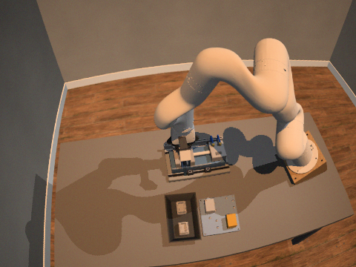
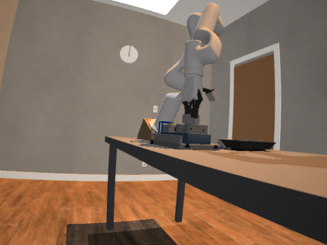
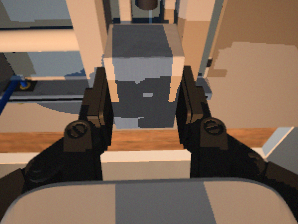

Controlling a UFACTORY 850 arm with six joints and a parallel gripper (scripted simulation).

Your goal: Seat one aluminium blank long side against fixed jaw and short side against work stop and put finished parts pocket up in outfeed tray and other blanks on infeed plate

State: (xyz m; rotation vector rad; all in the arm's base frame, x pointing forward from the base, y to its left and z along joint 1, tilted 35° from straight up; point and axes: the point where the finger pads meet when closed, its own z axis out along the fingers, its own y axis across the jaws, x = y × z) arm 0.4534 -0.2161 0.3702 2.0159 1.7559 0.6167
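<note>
Now: the vise 7 cm behind my hand, 2 cm to the left of it and 10 cm below it. From my hand the other things lie so: brass blank (11 cm behind, 38 cm to the left, 12 cm below).
</note>
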